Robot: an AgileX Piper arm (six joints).
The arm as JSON. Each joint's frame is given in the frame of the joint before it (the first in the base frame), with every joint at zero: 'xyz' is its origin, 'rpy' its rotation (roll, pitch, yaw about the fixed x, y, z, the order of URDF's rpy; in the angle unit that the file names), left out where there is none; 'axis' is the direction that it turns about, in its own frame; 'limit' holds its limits. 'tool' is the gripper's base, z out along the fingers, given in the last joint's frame.
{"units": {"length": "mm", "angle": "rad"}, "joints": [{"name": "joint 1", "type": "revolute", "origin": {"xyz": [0.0, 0.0, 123.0]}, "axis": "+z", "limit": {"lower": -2.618, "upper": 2.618}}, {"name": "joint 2", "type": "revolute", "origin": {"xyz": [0.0, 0.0, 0.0]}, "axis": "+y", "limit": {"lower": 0.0, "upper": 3.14}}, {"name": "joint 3", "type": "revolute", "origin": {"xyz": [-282.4, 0.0, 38.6]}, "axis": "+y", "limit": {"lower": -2.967, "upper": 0.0}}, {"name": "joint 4", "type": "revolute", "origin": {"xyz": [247.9, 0.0, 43.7]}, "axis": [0.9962, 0.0, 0.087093], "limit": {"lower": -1.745, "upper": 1.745}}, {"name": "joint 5", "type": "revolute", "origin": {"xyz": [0.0, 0.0, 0.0]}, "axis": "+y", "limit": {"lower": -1.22, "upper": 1.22}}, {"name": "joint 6", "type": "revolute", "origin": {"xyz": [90.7, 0.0, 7.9]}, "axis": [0.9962, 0.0, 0.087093], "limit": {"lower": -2.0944, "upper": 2.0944}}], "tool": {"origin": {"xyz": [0.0, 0.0, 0.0], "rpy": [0.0, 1.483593, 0.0]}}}
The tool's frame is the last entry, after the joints.
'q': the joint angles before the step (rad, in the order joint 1, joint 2, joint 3, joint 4, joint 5, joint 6). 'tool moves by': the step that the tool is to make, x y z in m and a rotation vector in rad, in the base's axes. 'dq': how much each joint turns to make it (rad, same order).
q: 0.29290 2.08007 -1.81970 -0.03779 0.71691 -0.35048
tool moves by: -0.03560 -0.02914 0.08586 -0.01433 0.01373 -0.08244
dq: -0.03216 -0.15908 -0.09010 -0.03898 0.26878 0.04711
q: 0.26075 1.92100 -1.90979 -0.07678 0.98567 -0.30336
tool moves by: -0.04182 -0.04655 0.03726 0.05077 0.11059 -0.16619
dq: -0.09267 -0.14168 0.03416 0.02693 0.20949 0.07818
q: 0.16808 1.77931 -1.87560 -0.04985 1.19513 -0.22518
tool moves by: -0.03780 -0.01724 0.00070 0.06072 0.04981 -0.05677
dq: -0.04421 -0.14139 0.17492 0.05515 0.00745 0.02513
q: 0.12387 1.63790 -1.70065 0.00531 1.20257 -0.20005
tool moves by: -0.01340 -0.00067 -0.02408 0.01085 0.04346 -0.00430
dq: -0.00039 -0.05258 0.15336 0.01366 -0.05905 0.00518
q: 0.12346 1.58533 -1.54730 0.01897 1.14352 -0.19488
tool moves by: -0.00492 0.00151 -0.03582 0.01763 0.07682 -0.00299
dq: 0.00000 -0.00335 0.13552 0.02669 -0.05816 0.00073
